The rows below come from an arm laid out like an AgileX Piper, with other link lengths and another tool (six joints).
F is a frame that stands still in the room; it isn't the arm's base.
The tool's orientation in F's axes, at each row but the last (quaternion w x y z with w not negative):
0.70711 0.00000 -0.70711 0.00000
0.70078 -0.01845 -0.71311 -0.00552
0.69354 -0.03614 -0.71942 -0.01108
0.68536 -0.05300 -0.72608 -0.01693
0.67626 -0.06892 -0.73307 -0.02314
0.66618 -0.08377 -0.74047 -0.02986
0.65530 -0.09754 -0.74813 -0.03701
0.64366 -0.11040 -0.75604 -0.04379
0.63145 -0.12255 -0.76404 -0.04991
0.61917 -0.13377 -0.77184 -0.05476
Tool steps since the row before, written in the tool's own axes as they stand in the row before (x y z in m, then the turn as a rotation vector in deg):
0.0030 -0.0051 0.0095 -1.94 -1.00 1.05
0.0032 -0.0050 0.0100 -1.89 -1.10 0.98
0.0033 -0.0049 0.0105 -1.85 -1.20 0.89
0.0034 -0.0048 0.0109 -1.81 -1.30 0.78
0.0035 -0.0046 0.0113 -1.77 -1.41 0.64
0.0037 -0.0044 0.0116 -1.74 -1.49 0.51
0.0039 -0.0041 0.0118 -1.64 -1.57 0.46
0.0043 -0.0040 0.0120 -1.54 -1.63 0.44
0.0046 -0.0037 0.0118 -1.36 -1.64 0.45
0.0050 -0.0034 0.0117 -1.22 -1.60 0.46
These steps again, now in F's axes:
-0.0095 -0.0051 0.0030 -1.05 -1.00 -1.94
-0.0102 -0.0046 0.0031 -0.98 -1.10 -1.89
-0.0109 -0.0041 0.0031 -0.90 -1.21 -1.84
-0.0115 -0.0035 0.0030 -0.81 -1.31 -1.79
-0.0120 -0.0029 0.0028 -0.68 -1.44 -1.73
-0.0125 -0.0022 0.0027 -0.57 -1.53 -1.68
-0.0128 -0.0015 0.0025 -0.55 -1.61 -1.57
-0.0131 -0.0009 0.0025 -0.56 -1.66 -1.46
-0.0130 -0.0003 0.0025 -0.60 -1.65 -1.29
-0.0129 0.0004 0.0025 -0.63 -1.59 -1.16

